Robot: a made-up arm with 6 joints.
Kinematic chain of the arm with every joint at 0, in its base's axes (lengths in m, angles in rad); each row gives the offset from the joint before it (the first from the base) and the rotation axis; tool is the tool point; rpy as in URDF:
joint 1: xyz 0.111 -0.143 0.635 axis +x
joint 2: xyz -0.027 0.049 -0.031 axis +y
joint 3: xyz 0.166 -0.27 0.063 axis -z
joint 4: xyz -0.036 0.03 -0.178 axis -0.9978 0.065 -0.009
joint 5: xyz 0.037 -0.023 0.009 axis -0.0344 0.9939 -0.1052
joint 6: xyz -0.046 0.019 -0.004 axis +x
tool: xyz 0.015 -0.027 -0.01 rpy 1.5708 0 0
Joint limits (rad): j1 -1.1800..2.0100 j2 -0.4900..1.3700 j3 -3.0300..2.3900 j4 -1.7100..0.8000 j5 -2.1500..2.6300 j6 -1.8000..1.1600
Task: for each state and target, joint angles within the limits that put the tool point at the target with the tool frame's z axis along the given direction. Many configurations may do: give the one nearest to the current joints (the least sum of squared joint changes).
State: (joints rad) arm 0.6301 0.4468 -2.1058 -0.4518 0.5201 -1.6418
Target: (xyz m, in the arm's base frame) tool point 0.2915 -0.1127 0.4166 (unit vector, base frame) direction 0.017 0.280 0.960
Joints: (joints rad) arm 1.3771 -0.3479 -2.2746 -1.0526 1.0889 -1.1553
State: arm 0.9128 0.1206 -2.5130 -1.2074 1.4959 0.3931
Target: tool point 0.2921 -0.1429 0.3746 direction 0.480 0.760 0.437
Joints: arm 1.0856 -0.1133 -2.6723 -0.6083 0.7829 -0.0094
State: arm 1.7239 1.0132 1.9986 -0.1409 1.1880 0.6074
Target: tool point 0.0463 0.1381 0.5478 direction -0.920 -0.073 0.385
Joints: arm 1.9221 1.1347 1.3431 -0.8176 0.7891 0.6727
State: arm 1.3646 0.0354 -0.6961 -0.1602 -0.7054 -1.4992
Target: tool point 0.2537 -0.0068 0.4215 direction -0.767 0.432 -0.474
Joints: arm 1.5331 -0.2135 -0.5016 -0.3486 -1.8212 -1.6525
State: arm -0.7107 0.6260 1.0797 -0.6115 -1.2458 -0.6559
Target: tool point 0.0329 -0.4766 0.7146 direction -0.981 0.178 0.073
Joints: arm -1.1564 1.1107 1.0922 -1.0883 -1.4157 -0.4635
